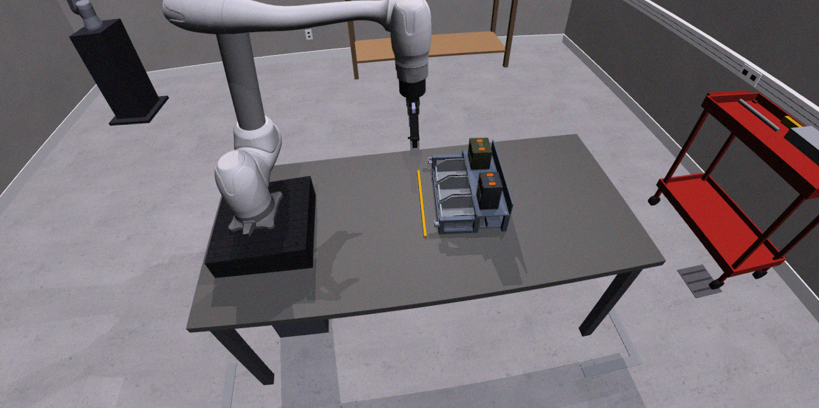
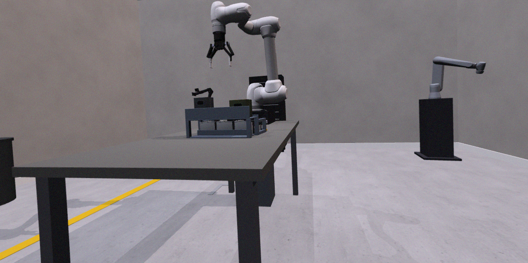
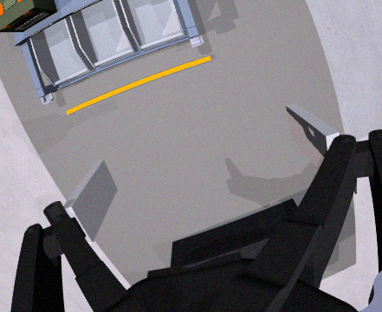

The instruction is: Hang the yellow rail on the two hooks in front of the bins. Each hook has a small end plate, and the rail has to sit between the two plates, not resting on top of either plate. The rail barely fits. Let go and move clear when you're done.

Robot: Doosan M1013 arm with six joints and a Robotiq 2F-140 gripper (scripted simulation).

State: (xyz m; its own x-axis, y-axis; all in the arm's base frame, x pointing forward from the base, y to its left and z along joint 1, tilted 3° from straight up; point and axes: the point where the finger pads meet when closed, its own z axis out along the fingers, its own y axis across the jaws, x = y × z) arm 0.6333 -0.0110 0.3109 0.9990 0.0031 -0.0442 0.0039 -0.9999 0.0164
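My gripper is now 30 mm short of the yellow rail, 140 mm to the right of it and 450 mm above it. The rest, counted from my hand: rack front bar: 90 mm ahead, 150 mm to the left, 440 mm below.
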